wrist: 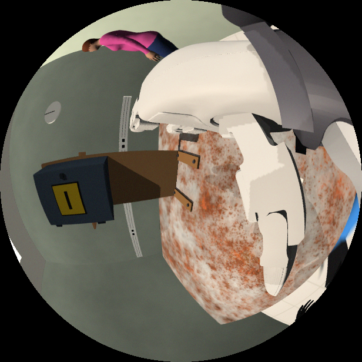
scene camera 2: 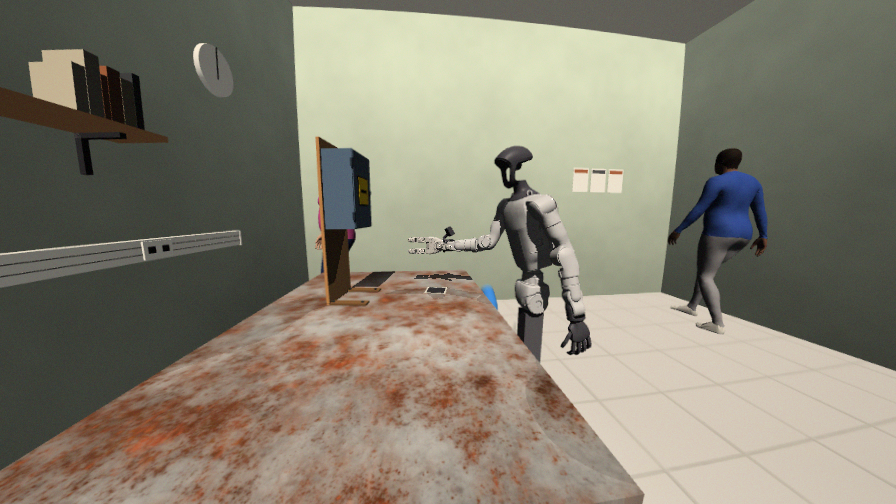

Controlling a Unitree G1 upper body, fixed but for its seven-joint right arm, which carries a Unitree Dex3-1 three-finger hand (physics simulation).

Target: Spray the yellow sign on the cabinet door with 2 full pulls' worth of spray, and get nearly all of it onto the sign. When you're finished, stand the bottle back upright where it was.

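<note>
The yellow sign [scene camera 2: 363,191] [wrist: 77,195] is on the door of the blue-grey cabinet [scene camera 2: 338,188] [wrist: 97,187]. The blue bottle [scene camera 2: 489,297] [wrist: 350,220] shows in part, beyond the table's edge on the robot's side in the scene view and at the right rim of the wrist view. It is tilted and away from the hand; the rest of it is hidden. A dark square with a white border [scene camera 2: 436,290] lies on the table below the hand. My gripper [scene camera 2: 409,245] [wrist: 205,205] is open and empty above the table, fingers toward the cabinet side.
A brown backboard [scene camera 2: 338,263] [wrist: 140,175] on two wooden feet carries the cabinet over the rust-mottled table [scene camera 2: 375,376] [wrist: 220,280]. A person in pink [wrist: 127,41] is behind the backboard. A person in blue [scene camera 2: 733,206] is at the right.
</note>
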